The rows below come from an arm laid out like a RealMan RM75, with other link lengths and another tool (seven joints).
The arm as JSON. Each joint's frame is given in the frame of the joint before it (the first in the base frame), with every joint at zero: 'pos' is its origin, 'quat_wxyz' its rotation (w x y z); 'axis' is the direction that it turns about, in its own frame. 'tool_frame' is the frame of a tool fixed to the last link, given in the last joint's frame.
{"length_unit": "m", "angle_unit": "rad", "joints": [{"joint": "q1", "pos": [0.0, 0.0, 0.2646], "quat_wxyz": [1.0, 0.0, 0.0, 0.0], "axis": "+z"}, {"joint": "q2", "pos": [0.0, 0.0, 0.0], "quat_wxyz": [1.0, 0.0, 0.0, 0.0], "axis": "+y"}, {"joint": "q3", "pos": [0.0, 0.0, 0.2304], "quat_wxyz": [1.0, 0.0, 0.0, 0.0], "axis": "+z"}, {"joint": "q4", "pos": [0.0, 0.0, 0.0], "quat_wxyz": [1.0, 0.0, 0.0, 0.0], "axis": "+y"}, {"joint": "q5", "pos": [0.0, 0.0, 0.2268], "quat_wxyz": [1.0, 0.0, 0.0, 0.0], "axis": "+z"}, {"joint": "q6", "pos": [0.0, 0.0, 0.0], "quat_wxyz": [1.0, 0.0, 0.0, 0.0], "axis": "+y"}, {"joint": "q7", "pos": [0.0, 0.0, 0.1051], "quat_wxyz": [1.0, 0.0, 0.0, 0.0], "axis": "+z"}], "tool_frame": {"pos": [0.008, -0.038, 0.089], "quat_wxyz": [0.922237, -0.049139, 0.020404, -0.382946]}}
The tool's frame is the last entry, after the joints.
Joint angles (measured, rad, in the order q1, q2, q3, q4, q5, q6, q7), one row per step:
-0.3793, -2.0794, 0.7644, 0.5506, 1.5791, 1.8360, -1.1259
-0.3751, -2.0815, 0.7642, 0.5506, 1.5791, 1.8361, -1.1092
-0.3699, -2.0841, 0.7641, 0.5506, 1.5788, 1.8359, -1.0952
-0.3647, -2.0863, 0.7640, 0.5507, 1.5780, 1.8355, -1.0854
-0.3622, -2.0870, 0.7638, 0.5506, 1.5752, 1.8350, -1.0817
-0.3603, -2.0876, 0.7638, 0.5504, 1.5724, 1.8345, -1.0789
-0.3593, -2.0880, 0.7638, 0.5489, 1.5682, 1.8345, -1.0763
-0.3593, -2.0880, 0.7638, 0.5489, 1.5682, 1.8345, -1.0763
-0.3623, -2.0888, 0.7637, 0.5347, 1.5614, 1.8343, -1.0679
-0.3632, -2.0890, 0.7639, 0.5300, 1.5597, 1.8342, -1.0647
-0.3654, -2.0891, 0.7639, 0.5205, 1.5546, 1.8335, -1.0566
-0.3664, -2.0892, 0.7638, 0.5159, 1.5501, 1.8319, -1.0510
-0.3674, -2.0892, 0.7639, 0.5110, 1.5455, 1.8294, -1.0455
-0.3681, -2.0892, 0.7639, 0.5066, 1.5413, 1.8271, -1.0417
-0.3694, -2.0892, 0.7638, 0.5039, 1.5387, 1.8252, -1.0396
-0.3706, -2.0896, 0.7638, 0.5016, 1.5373, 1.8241, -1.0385
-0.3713, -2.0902, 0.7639, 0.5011, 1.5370, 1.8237, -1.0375
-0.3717, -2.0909, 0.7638, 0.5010, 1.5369, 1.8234, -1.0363
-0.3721, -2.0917, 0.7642, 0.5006, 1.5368, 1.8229, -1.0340
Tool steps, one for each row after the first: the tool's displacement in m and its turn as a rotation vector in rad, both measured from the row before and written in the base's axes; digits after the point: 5 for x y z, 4 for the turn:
-0.00054, -0.00115, -0.00013, 0.0118, 0.0037, -0.0052
-0.00083, -0.00134, -0.00035, 0.0099, 0.0023, -0.0025
-0.00100, -0.00121, -0.00025, 0.0074, 0.0011, 0.0001
-0.00052, -0.00031, 0.00037, 0.0049, -0.0011, 0.0012
-0.00036, -0.00019, 0.00032, 0.0040, -0.0013, 0.0011
-0.00009, -0.00004, 0.00042, 0.0041, -0.0031, 0.0008
0.00000, 0.00000, 0.00000, 0.0000, 0.0000, 0.0000
0.00040, -0.00007, -0.00118, 0.0031, -0.0100, 0.0018
0.00009, -0.00010, -0.00050, 0.0008, -0.0026, 0.0003
0.00025, 0.00014, -0.00051, 0.0046, -0.0053, 0.0003
0.00006, 0.00039, 0.00011, 0.0055, -0.0027, 0.0006
-0.00009, 0.00049, 0.00003, 0.0055, -0.0023, 0.0015
-0.00019, 0.00042, 0.00002, 0.0042, -0.0025, 0.0023
0.00009, 0.00053, 0.00001, 0.0026, -0.0014, 0.0011
0.00021, 0.00029, -0.00028, 0.0007, -0.0016, 0.0007
0.00031, 0.00013, -0.00023, 0.0005, -0.0004, -0.0006
0.00026, 0.00007, -0.00018, 0.0008, -0.0002, -0.0007
0.00030, 0.00002, -0.00034, 0.0011, 0.0002, -0.0011

